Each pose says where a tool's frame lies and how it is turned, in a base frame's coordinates. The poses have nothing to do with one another.
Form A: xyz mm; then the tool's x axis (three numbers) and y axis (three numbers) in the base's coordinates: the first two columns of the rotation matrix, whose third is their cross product.
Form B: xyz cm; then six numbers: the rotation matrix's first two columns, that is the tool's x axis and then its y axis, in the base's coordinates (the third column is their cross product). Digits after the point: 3 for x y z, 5 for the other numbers.
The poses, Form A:
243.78 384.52 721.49 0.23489 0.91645 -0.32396 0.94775 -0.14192 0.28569
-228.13 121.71 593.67 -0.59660 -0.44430 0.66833 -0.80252 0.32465 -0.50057
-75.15 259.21 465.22 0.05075 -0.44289 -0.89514 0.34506 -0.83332 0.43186
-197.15 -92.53 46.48 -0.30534 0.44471 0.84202 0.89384 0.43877 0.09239
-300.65 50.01 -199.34 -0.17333 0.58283 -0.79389 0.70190 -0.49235 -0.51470
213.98 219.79 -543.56 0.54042 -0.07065 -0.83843 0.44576 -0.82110 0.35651
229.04 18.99 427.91 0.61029 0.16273 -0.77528 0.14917 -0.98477 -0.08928
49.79 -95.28 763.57 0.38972 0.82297 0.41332 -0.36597 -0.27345 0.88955
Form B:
24.378 38.452 72.149 0.23489 0.91645 -0.32396 0.94775 -0.14192 0.28569
-22.813 12.171 59.367 -0.59660 -0.44430 0.66833 -0.80252 0.32465 -0.50057
-7.515 25.921 46.522 0.05075 -0.44289 -0.89514 0.34506 -0.83332 0.43186
-19.715 -9.253 4.648 -0.30534 0.44471 0.84202 0.89384 0.43877 0.09239
-30.065 5.001 -19.934 -0.17333 0.58283 -0.79389 0.70190 -0.49235 -0.51470
21.398 21.979 -54.356 0.54042 -0.07065 -0.83843 0.44576 -0.82110 0.35651
22.904 1.899 42.791 0.61029 0.16273 -0.77528 0.14917 -0.98477 -0.08928
4.979 -9.528 76.357 0.38972 0.82297 0.41332 -0.36597 -0.27345 0.88955

